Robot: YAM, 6 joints.
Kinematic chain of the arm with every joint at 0, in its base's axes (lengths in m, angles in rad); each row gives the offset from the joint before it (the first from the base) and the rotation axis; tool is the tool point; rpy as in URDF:
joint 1: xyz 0 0 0.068 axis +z
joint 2: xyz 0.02 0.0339 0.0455 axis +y
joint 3: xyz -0.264 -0.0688 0 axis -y
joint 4: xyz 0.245 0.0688 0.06 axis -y
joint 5: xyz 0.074 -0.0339 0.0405 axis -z
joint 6: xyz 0.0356 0 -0.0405 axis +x
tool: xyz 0 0 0 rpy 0 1.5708 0
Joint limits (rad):
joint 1: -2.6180..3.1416
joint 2: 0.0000..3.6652
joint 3: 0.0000..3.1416
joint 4: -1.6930..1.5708
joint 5: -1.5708..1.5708
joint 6: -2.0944..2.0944
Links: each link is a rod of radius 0.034 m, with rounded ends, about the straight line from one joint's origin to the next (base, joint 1, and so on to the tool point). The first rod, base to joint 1, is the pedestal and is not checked.
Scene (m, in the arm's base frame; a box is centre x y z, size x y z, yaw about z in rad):
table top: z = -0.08
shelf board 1: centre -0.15 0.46 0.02 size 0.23 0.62 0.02 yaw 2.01
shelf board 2: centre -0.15 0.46 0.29 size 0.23 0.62 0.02 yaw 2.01
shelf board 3: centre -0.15 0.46 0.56 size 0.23 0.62 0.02 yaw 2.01
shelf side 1: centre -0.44 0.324 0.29 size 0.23 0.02 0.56 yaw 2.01
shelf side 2: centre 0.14 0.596 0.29 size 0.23 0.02 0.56 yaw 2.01
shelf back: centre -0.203 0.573 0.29 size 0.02 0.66 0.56 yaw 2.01
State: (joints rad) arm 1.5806 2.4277 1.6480 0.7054 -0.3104 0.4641
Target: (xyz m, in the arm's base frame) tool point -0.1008 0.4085 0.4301
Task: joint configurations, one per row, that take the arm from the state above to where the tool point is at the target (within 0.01 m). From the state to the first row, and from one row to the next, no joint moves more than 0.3 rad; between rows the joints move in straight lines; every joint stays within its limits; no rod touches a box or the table.
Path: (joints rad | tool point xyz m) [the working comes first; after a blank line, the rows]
Joints at the target: 1.7829 1.7928 1.5564 0.8089 -0.3604 0.4641
Straight joint move there: touches shelf board 2.

1: 1.5116 2.2627 1.4229 0.6727 -0.3196 0.4641 | 0.0186 0.5027 0.1565
2: 1.4425 2.0976 1.1979 0.6399 -0.3288 0.4641 | 0.0470 0.4539 0.1595
3: 1.3735 1.9326 0.9728 0.6072 -0.3381 0.4641 | 0.0676 0.3986 0.1570
4: 1.3045 1.7675 0.7477 0.5745 -0.3473 0.4641 | 0.0799 0.3389 0.1488
5: 1.4082 1.5591 0.8156 0.6611 -0.3640 0.4641 | 0.0433 0.3423 0.2470
6: 1.5119 1.3508 0.8835 0.7477 -0.3806 0.4641 | 0.0051 0.3113 0.3440
7: 1.6156 1.1424 0.9513 0.8342 -0.3973 0.4641 | -0.0249 0.2469 0.4301
8: 1.6714 1.3592 1.1530 0.8258 -0.3850 0.4641 | -0.0438 0.3009 0.4423
9: 1.7271 1.5760 1.3547 0.8174 -0.3727 0.4641 | -0.0692 0.3558 0.4424
10: 1.7829 1.7928 1.5564 0.8089 -0.3604 0.4641 | -0.1008 0.4085 0.4301

